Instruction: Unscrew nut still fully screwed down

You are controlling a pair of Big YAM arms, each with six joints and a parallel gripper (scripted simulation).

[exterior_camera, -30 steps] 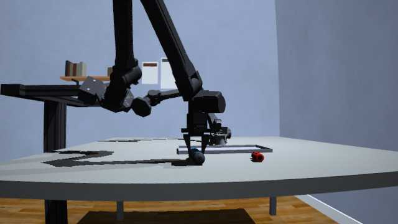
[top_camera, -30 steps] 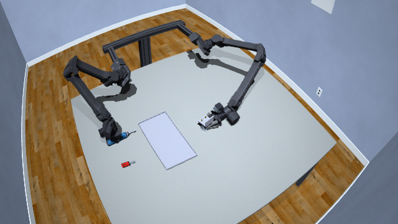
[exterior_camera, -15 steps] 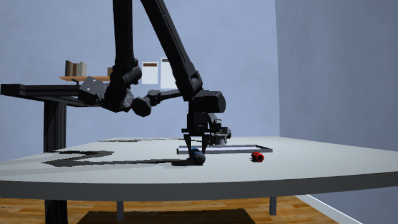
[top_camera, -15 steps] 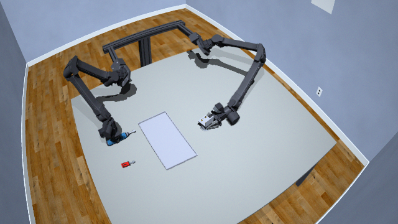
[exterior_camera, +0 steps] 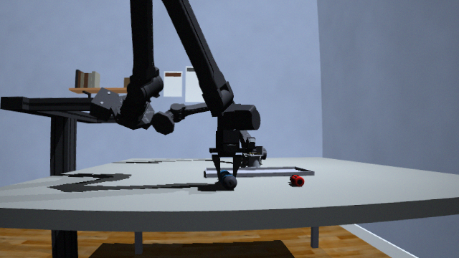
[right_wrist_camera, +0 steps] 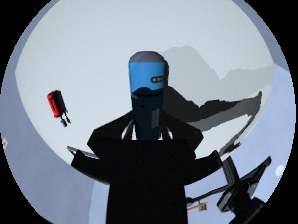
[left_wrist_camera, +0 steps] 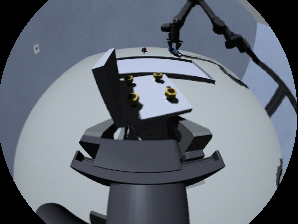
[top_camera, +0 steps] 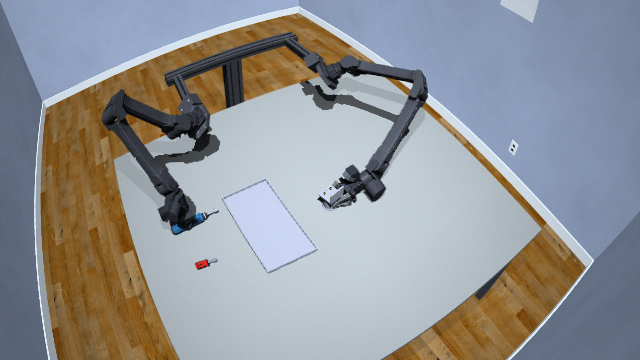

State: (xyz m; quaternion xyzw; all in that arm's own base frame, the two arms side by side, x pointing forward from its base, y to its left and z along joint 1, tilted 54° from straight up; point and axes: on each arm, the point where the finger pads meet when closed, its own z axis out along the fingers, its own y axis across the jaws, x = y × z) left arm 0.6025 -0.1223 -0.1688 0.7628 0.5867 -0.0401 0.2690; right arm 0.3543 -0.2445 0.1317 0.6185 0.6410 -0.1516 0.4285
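Now: the bracket 50 mm above my left hand. From my left hand the other things lie so: red tool (590 mm to the right, 30 mm ahead, 10 mm below).
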